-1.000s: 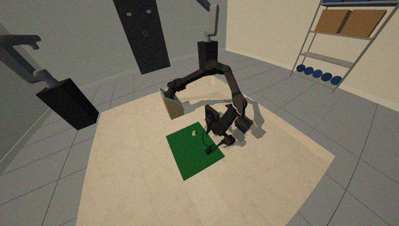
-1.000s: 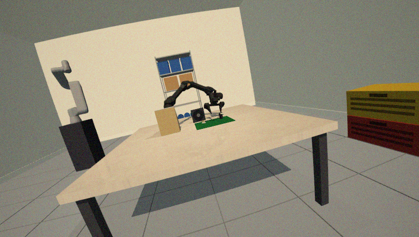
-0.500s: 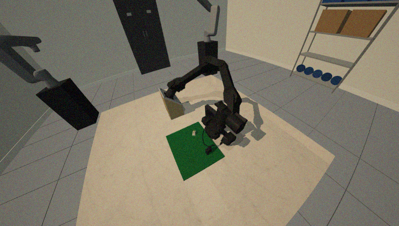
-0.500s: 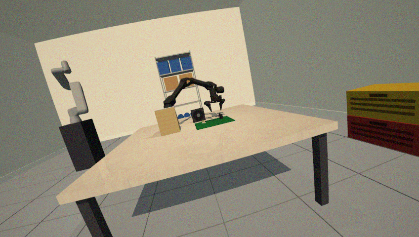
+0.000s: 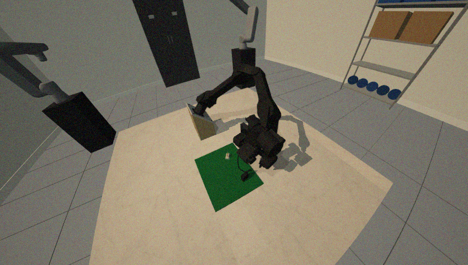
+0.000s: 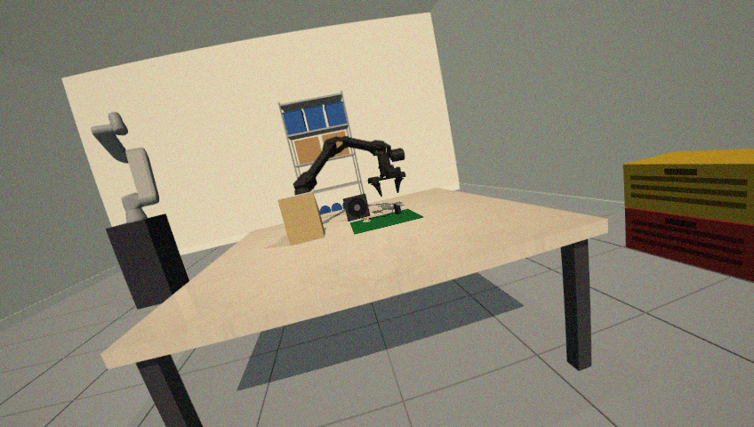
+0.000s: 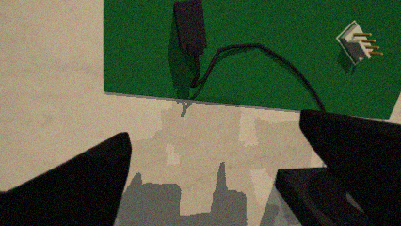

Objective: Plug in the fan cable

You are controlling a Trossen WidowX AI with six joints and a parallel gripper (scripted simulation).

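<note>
Now: gripper tip 10 mm short of the black plug, 50 mm to the left of it and 70 mm above it. The rest, counted from my gripper tip: four-pin header (150 mm behind, 60 mm to the right, 100 mm below); black fan (170 mm behind, 90 mm to the left, 40 mm below); green board (70 mm behind, 110 mm to the right, 110 mm below).
</note>
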